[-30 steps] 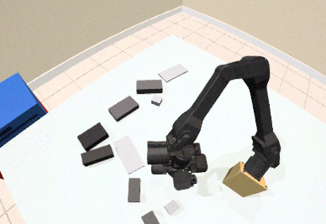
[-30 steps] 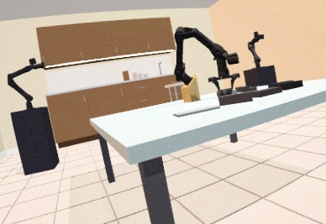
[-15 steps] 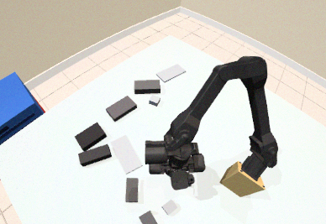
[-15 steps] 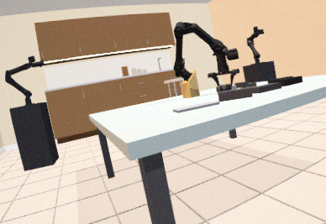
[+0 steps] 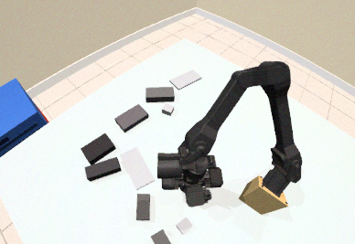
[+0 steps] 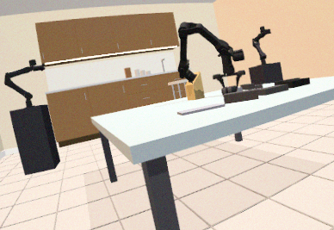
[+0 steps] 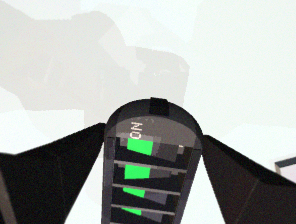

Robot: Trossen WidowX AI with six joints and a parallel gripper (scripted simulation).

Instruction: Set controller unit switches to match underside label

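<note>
My gripper tip is now 80 mm past the pale block, 100 mm to the right of it and 20 mm above it. From my gripper tip the other things lie so: pale plate: 180 mm ahead, 90 mm to the left, 30 mm below.
</note>
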